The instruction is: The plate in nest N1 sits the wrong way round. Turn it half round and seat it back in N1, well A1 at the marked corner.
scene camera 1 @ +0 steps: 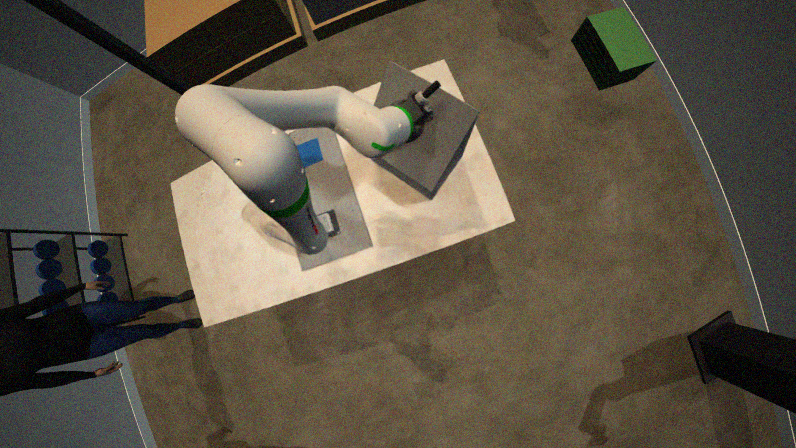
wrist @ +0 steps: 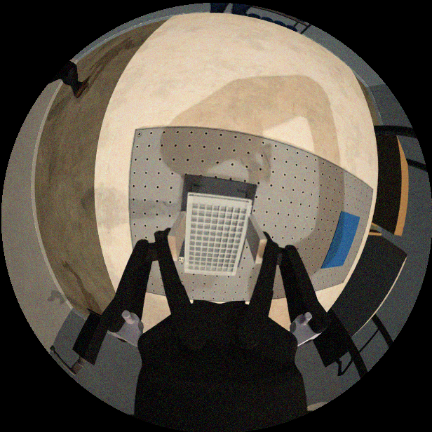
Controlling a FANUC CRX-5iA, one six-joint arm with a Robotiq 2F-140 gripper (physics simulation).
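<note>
The white plate (wrist: 218, 235) (scene camera 1: 325, 223), with a grid of wells, is between the two pads of my gripper (wrist: 216, 222), which is shut on its long sides. The plate is raised a little above the dark nest (wrist: 222, 186) (scene camera 1: 335, 221). More of the nest shows beyond the plate's far edge in the wrist view; the plate hides most of the rest. The plate's long sides run roughly along the nest's, with a slight tilt in view. The A1 well and the marked corner cannot be made out. In the scene view the arm hides the gripper.
The nest stands on a grey perforated board (wrist: 150, 175) (scene camera 1: 349, 239) on the pale table (scene camera 1: 250, 294) (wrist: 210, 50). A blue block (wrist: 341, 240) (scene camera 1: 310, 152) lies at the board's other end. A large grey box (scene camera 1: 440, 144) stands at the right under the arm's base. A person (scene camera 1: 50, 333) stands at the left.
</note>
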